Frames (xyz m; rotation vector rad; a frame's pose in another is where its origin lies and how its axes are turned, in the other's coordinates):
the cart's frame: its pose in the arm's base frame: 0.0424 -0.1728 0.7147 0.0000 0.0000 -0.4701
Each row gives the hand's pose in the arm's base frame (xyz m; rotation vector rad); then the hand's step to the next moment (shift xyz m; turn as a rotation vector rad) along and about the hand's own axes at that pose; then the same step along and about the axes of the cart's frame.
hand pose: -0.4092 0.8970 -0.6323 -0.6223 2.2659 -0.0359
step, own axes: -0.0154 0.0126 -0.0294 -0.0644 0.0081 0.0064
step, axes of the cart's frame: -0.0209 0.0041 0.0284 0.0177 0.0503 0.0375
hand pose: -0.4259 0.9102 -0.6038 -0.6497 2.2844 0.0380
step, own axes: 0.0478 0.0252 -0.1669 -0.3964 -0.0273 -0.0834
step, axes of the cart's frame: -0.1178 -0.0994 0.0838 0.1110 0.2058 0.3319
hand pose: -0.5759 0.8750 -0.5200 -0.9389 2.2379 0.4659
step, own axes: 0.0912 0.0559 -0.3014 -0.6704 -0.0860 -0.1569
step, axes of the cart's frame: -0.1189 -0.2514 0.1579 0.2237 0.3264 0.5700
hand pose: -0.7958 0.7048 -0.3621 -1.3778 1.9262 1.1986
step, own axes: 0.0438 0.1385 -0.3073 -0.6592 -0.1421 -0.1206
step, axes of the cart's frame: 0.0223 -0.2929 0.1711 0.2539 0.3636 0.5221
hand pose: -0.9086 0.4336 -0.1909 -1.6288 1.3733 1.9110
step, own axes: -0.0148 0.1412 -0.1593 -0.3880 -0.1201 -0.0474
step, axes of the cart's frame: 0.0876 -0.1707 0.0934 0.1431 0.2525 0.2881
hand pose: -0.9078 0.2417 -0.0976 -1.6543 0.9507 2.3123
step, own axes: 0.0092 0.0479 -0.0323 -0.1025 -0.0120 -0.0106
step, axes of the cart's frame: 0.0267 -0.0518 0.0051 0.0349 0.0490 0.0845
